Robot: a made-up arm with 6 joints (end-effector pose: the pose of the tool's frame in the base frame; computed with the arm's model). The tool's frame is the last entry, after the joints. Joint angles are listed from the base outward.
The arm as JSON. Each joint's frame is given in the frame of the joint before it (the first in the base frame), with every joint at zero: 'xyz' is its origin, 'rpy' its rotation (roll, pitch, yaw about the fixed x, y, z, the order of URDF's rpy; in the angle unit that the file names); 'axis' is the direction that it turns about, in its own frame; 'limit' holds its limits. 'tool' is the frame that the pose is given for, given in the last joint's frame.
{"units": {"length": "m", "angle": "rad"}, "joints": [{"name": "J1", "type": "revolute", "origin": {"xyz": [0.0, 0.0, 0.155], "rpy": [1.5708, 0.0, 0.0]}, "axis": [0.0, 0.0, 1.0], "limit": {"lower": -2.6, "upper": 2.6}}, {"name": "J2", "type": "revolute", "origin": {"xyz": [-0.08, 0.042, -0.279], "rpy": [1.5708, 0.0, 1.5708]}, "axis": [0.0, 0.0, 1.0], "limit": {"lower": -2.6, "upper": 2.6}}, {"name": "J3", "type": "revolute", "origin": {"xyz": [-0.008, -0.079, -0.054], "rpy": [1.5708, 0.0, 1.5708]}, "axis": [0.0, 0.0, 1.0], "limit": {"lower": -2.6, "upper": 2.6}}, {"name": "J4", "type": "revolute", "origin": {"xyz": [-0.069, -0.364, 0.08], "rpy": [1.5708, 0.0, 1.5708]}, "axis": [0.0, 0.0, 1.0], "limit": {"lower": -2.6, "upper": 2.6}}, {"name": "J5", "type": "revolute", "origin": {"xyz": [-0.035, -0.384, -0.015], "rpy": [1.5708, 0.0, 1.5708]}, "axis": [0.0, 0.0, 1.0], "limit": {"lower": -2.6, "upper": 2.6}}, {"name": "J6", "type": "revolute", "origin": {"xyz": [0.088, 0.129, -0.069], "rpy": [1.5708, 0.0, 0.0]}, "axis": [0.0, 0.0, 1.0], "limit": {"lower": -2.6, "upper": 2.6}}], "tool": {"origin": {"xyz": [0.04, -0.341, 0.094], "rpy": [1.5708, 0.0, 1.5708]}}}
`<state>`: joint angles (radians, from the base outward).
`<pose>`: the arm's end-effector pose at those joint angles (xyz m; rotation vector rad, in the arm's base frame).
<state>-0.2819 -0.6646 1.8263 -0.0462 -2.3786 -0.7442</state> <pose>0.1110 -0.3583 0.4381 0.7963 1.6795 -2.2184</pose>
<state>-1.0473 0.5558 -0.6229 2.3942 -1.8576 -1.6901</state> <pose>0.0431 0.1824 0.5294 -2.8892 -0.7175 0.7835</pose>
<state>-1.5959 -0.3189 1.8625 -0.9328 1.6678 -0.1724</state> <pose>0.4760 -0.4794 0.0155 -0.5053 -3.0897 -0.2069</pose>
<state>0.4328 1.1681 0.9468 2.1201 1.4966 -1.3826</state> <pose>-0.4728 0.3069 0.4016 -1.3510 0.4928 -0.1578</pose>
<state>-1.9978 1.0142 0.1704 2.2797 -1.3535 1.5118</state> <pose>0.6843 0.4204 0.2071 -0.5140 1.2925 -2.1391</pose>
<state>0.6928 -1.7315 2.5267 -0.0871 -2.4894 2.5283</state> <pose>-0.3283 -0.1784 0.3778 -2.5207 -1.0270 -0.7832</pose>
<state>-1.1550 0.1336 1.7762 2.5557 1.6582 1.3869</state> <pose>0.4838 0.3699 0.1480 1.5537 -1.5345 1.8733</pose>
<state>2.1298 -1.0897 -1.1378 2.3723 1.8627 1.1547</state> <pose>-0.1205 0.4698 -0.3266 -1.9465 -1.2455 -1.0548</pose>
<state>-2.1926 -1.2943 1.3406 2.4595 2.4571 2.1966</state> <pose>0.1958 0.9307 0.0659 -1.6935 0.8803 -1.7241</pose>
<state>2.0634 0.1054 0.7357 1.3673 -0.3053 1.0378</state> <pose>0.3797 0.2190 -0.2796 -0.3902 -2.3903 0.4091</pose>
